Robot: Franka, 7 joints.
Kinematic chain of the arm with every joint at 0, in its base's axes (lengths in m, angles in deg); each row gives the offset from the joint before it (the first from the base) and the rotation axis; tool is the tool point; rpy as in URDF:
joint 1: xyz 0 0 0.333 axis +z
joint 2: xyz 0 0 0 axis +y
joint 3: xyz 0 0 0.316 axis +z
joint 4: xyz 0.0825 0 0 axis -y
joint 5: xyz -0.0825 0 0.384 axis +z
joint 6: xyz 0 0 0 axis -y
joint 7: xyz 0.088 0 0 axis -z
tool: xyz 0 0 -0.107 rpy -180 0 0
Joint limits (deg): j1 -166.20..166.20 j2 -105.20..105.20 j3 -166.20..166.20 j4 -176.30..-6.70 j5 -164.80..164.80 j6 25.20..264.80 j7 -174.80..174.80
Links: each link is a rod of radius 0.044 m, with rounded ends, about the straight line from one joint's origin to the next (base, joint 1, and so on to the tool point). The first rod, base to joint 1, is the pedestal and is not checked.
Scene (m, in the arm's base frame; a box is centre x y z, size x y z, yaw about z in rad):
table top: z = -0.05
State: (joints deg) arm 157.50 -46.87 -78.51 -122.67 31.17 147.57 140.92
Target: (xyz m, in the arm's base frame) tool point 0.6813 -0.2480 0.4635
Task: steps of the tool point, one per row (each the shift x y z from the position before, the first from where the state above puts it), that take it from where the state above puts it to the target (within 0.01 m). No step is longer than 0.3 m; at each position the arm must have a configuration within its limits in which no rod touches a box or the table.
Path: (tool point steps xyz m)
1: 0.2094 -0.0941 0.0029
2: 0.1644 -0.1763 -0.0049
3: 0.0878 -0.2349 -0.0105
4: -0.0077 -0.2592 -0.0135

